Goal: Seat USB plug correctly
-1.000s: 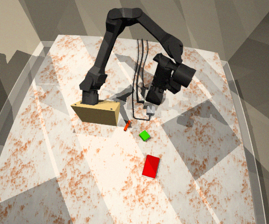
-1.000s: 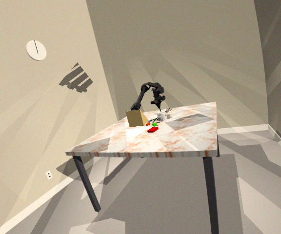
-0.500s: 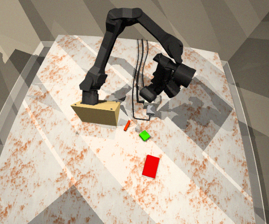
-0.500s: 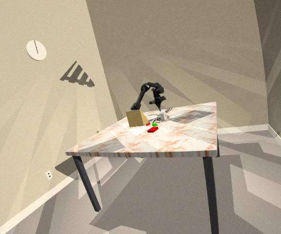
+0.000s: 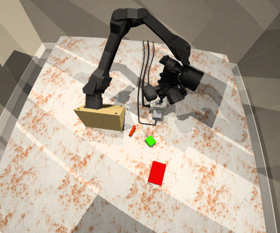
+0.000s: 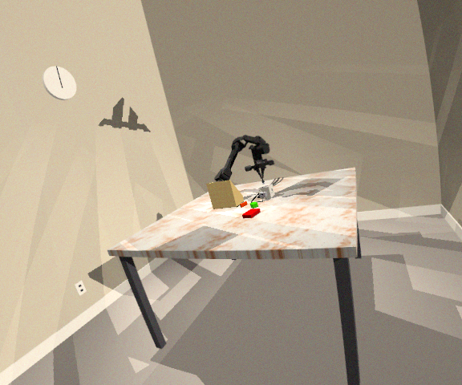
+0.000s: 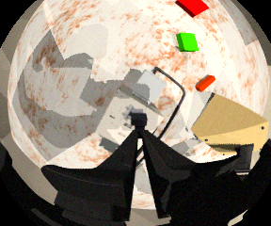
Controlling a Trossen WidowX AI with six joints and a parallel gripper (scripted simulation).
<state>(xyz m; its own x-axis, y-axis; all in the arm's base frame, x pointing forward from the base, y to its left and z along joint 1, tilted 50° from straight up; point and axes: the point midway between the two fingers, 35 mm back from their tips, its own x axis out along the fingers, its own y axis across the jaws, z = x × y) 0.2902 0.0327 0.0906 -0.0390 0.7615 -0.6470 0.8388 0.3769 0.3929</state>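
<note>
Right now the dark usb plug is 20 mm below my gripper tip. The rest, counted from my gripper tip: flat red block 310 mm to the right, 120 mm below, 30 mm ahead; orange stick 130 mm to the right, 120 mm below, 110 mm behind; green cube 170 mm to the right, 120 mm below, 20 mm behind.
</note>
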